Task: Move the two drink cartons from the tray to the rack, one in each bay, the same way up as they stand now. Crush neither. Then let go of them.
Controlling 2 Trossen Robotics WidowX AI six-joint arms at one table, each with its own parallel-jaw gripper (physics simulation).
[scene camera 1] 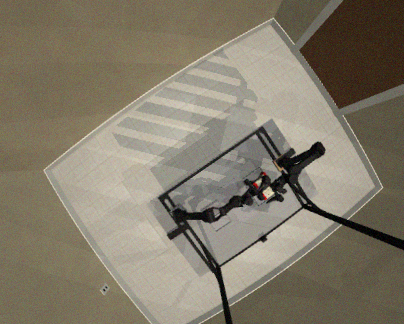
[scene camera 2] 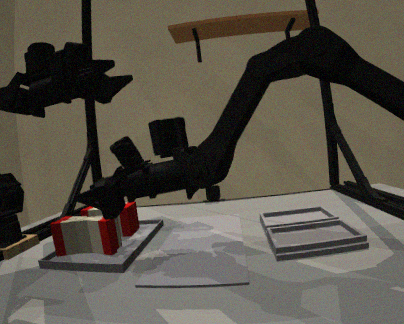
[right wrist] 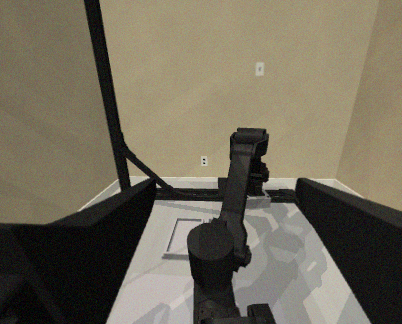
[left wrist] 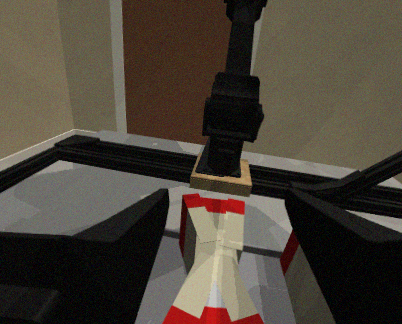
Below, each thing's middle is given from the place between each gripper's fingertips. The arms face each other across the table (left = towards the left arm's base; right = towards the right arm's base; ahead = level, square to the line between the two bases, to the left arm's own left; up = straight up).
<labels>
Right now the flat tray (scene camera 2: 132,246) is 340 mm below my right hand, 100 mm to the right of it and 20 mm behind it. The rest, counted from my right hand: grey mat (right wrist: 144,291) (350 mm below, 100 mm to the left, 60 mm behind).
I see the flat tray 5 cm behind my left hand and 12 cm below it. Also, from my left hand: grey mat 8 cm behind, 21 cm to the left, 12 cm below.
</labels>
